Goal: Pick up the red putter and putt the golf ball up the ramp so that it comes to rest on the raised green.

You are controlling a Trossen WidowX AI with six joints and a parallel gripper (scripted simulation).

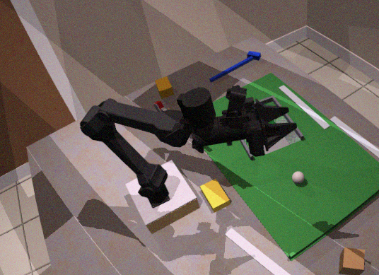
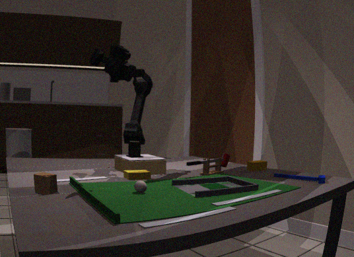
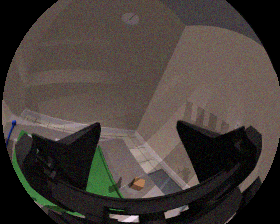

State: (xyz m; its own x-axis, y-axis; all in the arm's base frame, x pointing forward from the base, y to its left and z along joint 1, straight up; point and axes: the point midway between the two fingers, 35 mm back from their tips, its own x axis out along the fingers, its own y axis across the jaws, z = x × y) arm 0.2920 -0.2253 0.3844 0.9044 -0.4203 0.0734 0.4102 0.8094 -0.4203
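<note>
Now: the red putter 130 mm behind my gripper tip, 530 mm to the left of it and 400 mm below it. The rest, counted from my gripper tip: green mat (160 mm ahead, 240 mm to the left, 460 mm below); golf ball (120 mm ahead, 80 mm to the left, 430 mm below); brown cube (70 mm ahead, 250 mm to the right, 430 mm below).
</note>
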